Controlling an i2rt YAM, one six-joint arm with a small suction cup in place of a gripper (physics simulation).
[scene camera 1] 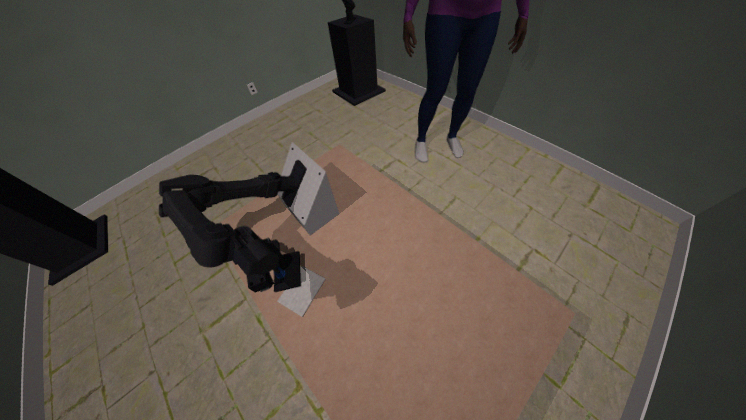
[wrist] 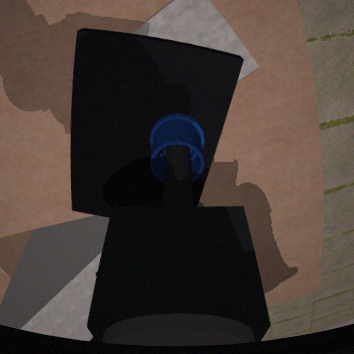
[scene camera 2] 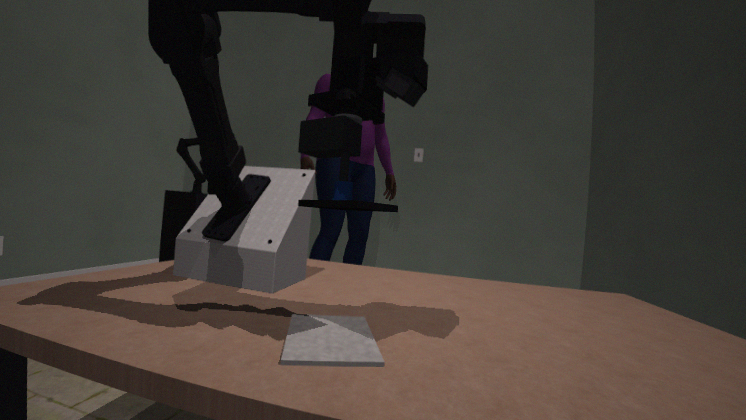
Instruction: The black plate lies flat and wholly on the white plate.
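Where they show: hand, its tool point: [scene camera 1: 282,275] [wrist: 177,129] [scene camera 2: 341,209]; arm's base, origin of its link: [scene camera 1: 294,184] [scene camera 2: 239,206].
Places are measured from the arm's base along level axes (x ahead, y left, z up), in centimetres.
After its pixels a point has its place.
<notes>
The black plate [scene camera 1: 293,265] {x 33.6, y -17.0, z 2.3 cm} [scene camera 2: 360,206] {x 37.5, y -25.3, z 1.8 cm} [wrist: 120,100] {x 36.6, y -19.3, z 2.4 cm} hangs on my blue suction cup [scene camera 1: 281,274] [scene camera 2: 342,190] [wrist: 177,137], so my gripper is shut on it. In the scene camera 2 view the plate is nearly level, high above the table. The white plate [scene camera 1: 301,298] {x 36.5, y -22.6, z -16.2 cm} [scene camera 2: 331,345] {x 35.0, y -24.4, z -16.2 cm} [wrist: 210,27] {x 37.1, y -26.2, z -16.2 cm} lies flat on the table below it, with a wide gap between the two. In the wrist view the black plate hides part of the white plate, whose visible part shows beyond the black plate's far edge. The two plates' edges are turned relative to each other.
A white sloped block [scene camera 1: 309,193] {x 10.6, y 2.0, z 1.7 cm} [scene camera 2: 276,208] {x 9.6, y 0.8, z 0.3 cm} [wrist: 60,300] {x 13.3, y -0.7, z -1.7 cm} carries the arm's base and stands on the wooden table top [scene camera 1: 443,313] {x 73.3, y 13.8, z -16.8 cm} [scene camera 2: 522,339] {x 61.3, y -8.1, z -16.8 cm}. A person [scene camera 1: 451,67] [scene camera 2: 344,208] stands behind the table. Black pedestals [scene camera 1: 354,57] stand on the floor.
</notes>
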